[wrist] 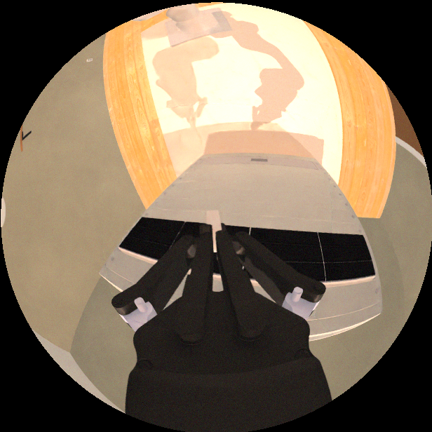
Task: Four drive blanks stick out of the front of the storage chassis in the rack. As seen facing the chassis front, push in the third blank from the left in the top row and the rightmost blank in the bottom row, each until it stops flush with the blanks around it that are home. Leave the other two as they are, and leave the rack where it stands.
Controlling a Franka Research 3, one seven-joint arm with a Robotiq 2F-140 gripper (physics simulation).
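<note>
The grey housing of the rack and chassis (270, 200) lies below the middle of the wrist view, its broad upper panel running away from the camera. A black band (347, 247) crosses its near side, divided by thin light lines into several panels. I cannot tell which panels are single drive blanks, or which stick out. My gripper (212, 219) is shut, its two dark fingers side by side over the middle of the band. A narrow pale strip (213, 218) shows between and just past the fingertips. The fingers and linkages hide part of the band. Contact with a blank cannot be told.
The housing stands by a table with a bright white top (235, 100) and wooden side borders (127, 110) (365, 125). Shadows of the arm and housing fall on the white top. A pale grey object (182, 17) shows at the far edge. The greenish floor (60, 200) lies left.
</note>
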